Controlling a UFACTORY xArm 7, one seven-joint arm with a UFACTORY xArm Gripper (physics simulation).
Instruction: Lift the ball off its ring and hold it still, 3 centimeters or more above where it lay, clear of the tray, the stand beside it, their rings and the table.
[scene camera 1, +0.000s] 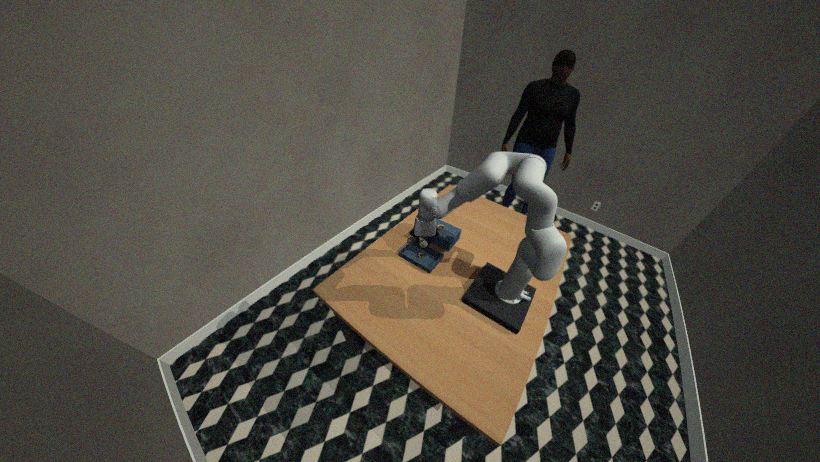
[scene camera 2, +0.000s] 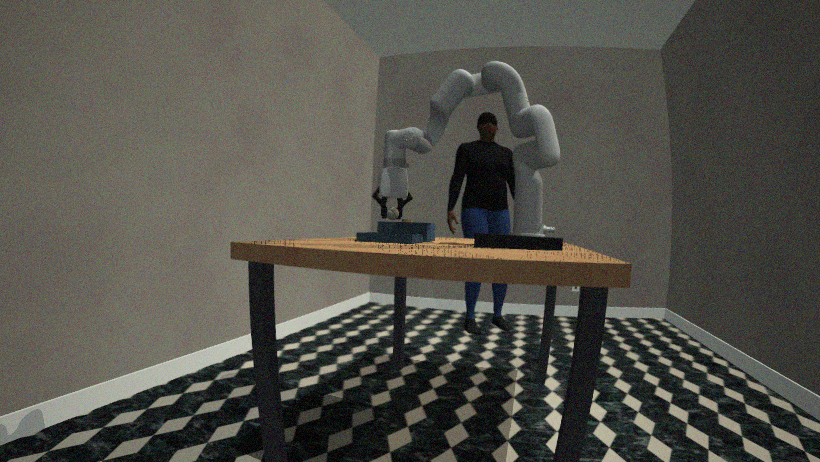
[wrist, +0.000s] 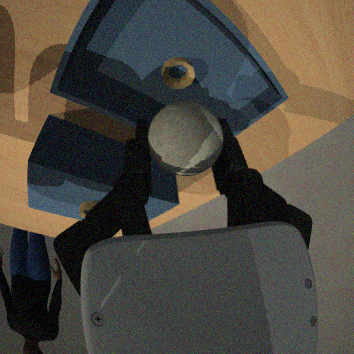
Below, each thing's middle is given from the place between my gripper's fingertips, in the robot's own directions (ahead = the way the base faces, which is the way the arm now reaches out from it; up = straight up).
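The blue stand (scene camera 2: 407, 226) is 170 mm to the right of my hand, 40 mm below it and 30 mm behind it; going by their middles, of the things named here the blue stand is the farthest from my hand. The blue tray (scene camera 1: 427, 258) is 60 mm below my hand and 10 mm to the left of it. As for the pale ball (wrist: 185, 138), my hand is 10 mm to the right of it, 10 mm past it and 20 mm below it. Going by their middles, of the things named here the pale ball is the nearest to my hand.
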